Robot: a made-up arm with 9 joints. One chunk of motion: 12 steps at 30 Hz.
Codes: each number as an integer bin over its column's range. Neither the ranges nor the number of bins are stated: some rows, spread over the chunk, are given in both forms.
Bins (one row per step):
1: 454 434 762 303 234 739
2: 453 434 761 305 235 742
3: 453 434 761 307 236 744
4: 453 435 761 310 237 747
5: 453 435 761 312 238 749
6: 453 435 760 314 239 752
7: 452 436 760 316 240 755
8: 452 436 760 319 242 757
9: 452 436 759 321 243 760
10: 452 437 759 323 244 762
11: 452 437 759 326 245 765
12: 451 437 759 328 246 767
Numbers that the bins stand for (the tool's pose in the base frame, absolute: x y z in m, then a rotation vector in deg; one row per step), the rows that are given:
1: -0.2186 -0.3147 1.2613 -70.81 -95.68 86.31
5: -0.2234 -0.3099 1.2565 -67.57 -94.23 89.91
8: -0.2282 -0.3051 1.2517 -65.05 -92.79 92.79
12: -0.2330 -0.3003 1.2468 -61.80 -91.35 96.40
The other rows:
2: -0.2234 -0.3147 1.2565 -70.09 -95.32 87.39
3: -0.2234 -0.3147 1.2565 -69.37 -94.95 88.11
4: -0.2234 -0.3099 1.2565 -68.29 -94.59 89.19
6: -0.2234 -0.3099 1.2517 -66.85 -93.87 90.99
7: -0.2282 -0.3051 1.2517 -66.13 -93.51 92.07
9: -0.2282 -0.3051 1.2468 -64.32 -92.43 93.87
10: -0.2282 -0.3003 1.2468 -63.60 -92.07 94.59
11: -0.2282 -0.3003 1.2468 -62.52 -91.71 95.68

